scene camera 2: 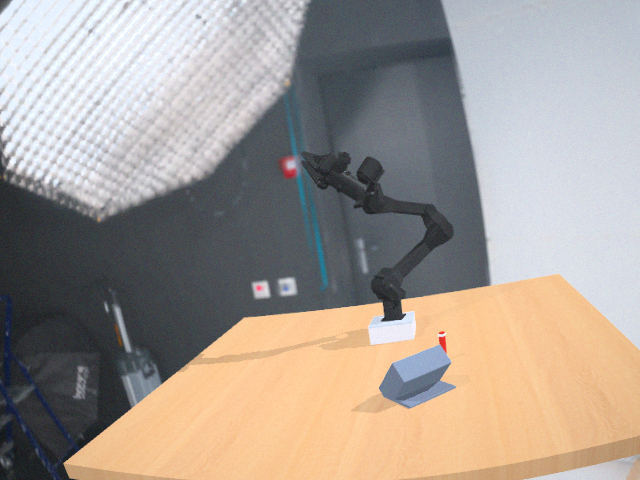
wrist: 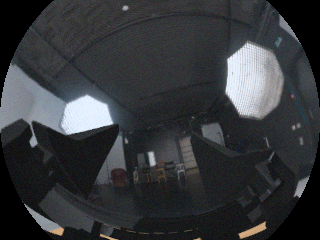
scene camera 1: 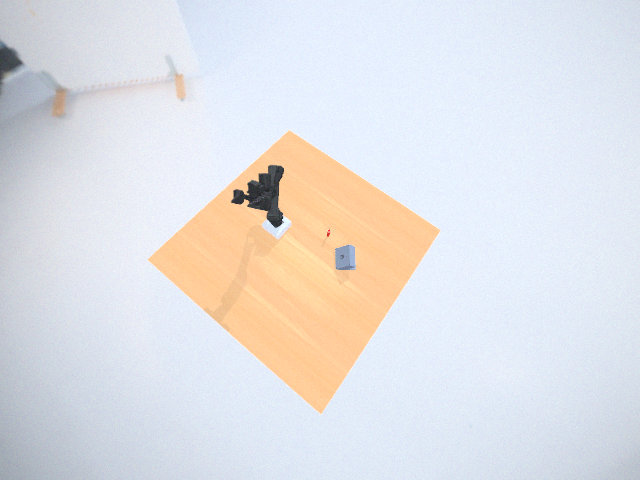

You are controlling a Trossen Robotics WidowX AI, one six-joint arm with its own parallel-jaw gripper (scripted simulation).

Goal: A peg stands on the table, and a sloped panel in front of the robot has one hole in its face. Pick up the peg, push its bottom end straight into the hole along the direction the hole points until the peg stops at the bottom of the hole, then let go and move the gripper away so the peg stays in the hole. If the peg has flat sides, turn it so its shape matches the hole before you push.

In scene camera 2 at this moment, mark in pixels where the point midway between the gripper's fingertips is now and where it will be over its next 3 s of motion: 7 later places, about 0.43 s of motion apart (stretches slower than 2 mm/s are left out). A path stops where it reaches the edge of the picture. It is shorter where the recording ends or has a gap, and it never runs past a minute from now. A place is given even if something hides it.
My gripper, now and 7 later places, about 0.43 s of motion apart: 301, 157; 290, 164; 278, 178; 276, 197; 286, 219; 308, 247; 340, 274; 375, 298
